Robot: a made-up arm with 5 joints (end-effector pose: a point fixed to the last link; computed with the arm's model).
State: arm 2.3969 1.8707 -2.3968 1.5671 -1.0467
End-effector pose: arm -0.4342 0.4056 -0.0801 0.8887 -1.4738 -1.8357
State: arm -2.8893 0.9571 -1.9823 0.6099 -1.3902
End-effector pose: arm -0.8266 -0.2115 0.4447 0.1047 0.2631 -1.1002
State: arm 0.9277 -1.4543 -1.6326 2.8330 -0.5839
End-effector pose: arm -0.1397 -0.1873 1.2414 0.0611 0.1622 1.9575
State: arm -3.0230 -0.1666 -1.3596 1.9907 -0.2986
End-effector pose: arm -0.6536 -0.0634 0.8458 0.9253 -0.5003 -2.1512
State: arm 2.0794 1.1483 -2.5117 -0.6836 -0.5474
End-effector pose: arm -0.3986 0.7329 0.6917 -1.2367 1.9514 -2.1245
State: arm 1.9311 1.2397 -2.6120 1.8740 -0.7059
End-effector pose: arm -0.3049 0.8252 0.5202 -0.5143 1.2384 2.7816
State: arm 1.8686 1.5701 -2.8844 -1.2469 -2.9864
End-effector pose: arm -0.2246 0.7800 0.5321 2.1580 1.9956 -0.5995
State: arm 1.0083 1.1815 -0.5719 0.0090 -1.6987
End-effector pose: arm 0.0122 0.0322 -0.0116 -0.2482 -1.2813 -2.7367
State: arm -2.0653 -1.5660 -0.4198 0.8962 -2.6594
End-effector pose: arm -0.1422 -0.2507 1.0153 -0.3734 1.2453 0.6903
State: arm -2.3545 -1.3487 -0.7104 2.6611 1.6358
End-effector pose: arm -0.2032 -0.1550 1.0129 -0.5528 -0.1634 2.5989
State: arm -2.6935 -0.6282 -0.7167 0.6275 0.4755
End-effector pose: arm -0.5373 -0.2287 0.8168 -0.6096 -0.6237 -2.4706
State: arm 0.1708 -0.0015 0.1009 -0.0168 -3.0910
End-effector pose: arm 0.1667 0.0231 0.1786 0.2360 -0.3880 -2.5341
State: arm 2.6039 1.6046 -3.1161 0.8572 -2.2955
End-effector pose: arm -0.7466 0.4528 0.5815 0.4458 0.6580 -1.0217
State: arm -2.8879 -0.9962 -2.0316 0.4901 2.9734
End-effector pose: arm 0.2224 0.0807 1.4111 0.5870 2.7623 -0.0917
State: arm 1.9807 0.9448 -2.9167 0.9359 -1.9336
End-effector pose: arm -0.3089 0.7129 1.0194 0.6063 0.9701 -1.9412
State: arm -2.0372 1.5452 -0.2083 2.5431 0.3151
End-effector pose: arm 0.1372 0.3168 0.3387 -1.8987 -1.1807 -0.7063
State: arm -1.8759 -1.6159 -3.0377 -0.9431 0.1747
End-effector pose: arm 0.2261 0.7722 0.4711 1.0830 0.2100 -1.5670
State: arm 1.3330 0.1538 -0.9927 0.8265 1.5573
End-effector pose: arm 0.1904 0.6525 0.4611 0.3527 0.1993 0.2188
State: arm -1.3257 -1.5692 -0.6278 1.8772 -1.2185
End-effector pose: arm 0.0618 -0.2162 1.0707 0.0104 0.1955 0.3048
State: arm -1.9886 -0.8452 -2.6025 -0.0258 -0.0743
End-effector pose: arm 0.1992 0.4798 1.3152 -2.8527 -0.8765 0.2619
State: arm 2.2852 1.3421 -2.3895 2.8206 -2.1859
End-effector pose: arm -0.4911 0.5730 0.3361 -0.0235 -1.8335 -0.6244
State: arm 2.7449 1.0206 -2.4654 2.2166 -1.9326
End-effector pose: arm -0.7647 0.3240 0.6208 0.5361 -0.8449 -0.9224
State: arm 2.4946 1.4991 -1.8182 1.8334 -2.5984
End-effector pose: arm -0.3874 0.3058 -0.0363 -0.0859 -1.3991 -0.3416
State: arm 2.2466 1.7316 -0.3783 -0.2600 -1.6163
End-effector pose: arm 0.2091 -0.2593 0.1541 0.4602 -1.4468 -1.4609
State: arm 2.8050 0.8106 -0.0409 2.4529 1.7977
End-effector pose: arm 0.1597 -0.0158 0.2290 -2.4453 -1.3784 -0.0299
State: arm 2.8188 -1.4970 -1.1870 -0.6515 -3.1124
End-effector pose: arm 0.1361 -0.0247 1.2716 -0.9191 -2.4737 0.3879
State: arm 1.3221 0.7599 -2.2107 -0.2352 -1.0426
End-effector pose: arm 0.2033 0.8099 0.8209 -0.2659 -1.7042 2.1803
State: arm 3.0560 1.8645 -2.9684 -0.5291 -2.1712
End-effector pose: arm -0.8001 0.0740 0.3394 -0.0515 1.6472 -0.7907
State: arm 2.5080 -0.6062 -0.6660 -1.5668 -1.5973
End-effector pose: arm -0.3750 0.2778 0.8119 -0.5975 2.8196 -0.9201
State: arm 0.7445 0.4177 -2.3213 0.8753 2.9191
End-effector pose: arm 0.5406 0.4802 1.0813 1.5654 -0.1324 -1.5065
